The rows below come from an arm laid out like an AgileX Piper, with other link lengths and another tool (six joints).
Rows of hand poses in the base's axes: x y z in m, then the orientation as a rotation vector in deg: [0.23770 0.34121 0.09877 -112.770 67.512 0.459]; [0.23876 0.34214 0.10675 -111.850 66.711 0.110]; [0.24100 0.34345 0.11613 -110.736 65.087 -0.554]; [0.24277 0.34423 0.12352 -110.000 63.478 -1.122]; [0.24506 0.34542 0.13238 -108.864 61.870 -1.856]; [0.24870 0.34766 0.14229 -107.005 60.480 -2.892]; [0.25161 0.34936 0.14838 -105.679 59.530 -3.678]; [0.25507 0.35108 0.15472 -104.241 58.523 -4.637]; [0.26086 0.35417 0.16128 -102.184 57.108 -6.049]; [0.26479 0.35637 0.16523 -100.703 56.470 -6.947]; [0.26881 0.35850 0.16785 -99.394 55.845 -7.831]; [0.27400 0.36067 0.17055 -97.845 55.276 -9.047]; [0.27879 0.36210 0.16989 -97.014 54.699 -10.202]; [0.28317 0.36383 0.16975 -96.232 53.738 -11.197]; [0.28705 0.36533 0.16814 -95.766 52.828 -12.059]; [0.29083 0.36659 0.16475 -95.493 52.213 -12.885]
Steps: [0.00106 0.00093 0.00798 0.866 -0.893 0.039]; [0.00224 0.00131 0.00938 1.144 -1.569 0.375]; [0.00177 0.00078 0.00739 0.851 -1.397 0.542]; [0.00229 0.00119 0.00886 1.115 -1.618 0.344]; [0.00364 0.00224 0.00991 1.550 -1.901 -0.158]; [0.00291 0.00170 0.00609 1.070 -1.369 -0.160]; [0.00346 0.00172 0.00634 1.108 -1.542 -0.234]; [0.00579 0.00309 0.00656 1.549 -2.226 -0.374]; [0.00393 0.00220 0.00395 1.072 -1.320 -0.466]; [0.00402 0.00213 0.00262 0.919 -1.259 -0.418]; [0.00519 0.00217 0.00270 0.983 -1.494 -0.688]; [0.00479 0.00143 -0.00066 0.374 -1.262 -0.438]; [0.00438 0.00173 -0.00014 0.445 -1.386 -0.106]; [0.00388 0.00150 -0.00161 0.205 -1.188 0.018]; [0.00378 0.00126 -0.00339 0.003 -0.933 -0.097]
